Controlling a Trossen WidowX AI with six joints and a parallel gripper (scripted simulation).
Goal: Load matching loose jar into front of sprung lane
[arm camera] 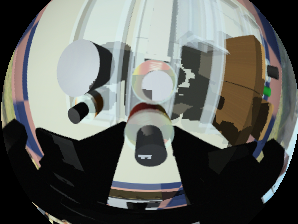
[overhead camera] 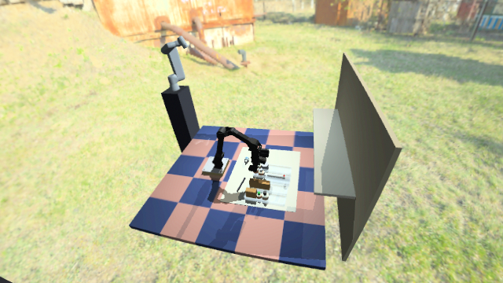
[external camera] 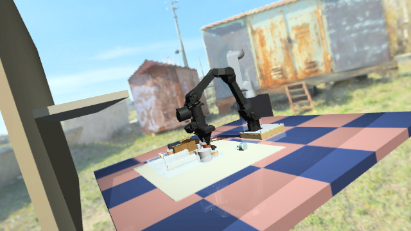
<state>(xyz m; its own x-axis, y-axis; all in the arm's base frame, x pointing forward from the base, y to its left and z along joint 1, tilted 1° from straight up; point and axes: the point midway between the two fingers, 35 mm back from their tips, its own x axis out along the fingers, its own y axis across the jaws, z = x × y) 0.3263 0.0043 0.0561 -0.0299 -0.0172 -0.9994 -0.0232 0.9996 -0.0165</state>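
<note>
Right now my gripper tip is 160 mm short of the clear lane tray, 20 mm to the left of it and 40 mm above it. From my gripper tip the other things lie so: thin black stick 80 mm behind, 130 mm to the right, 50 mm below; shelf wall 620 mm ahead, 60 mm to the left, 340 mm above.
</note>
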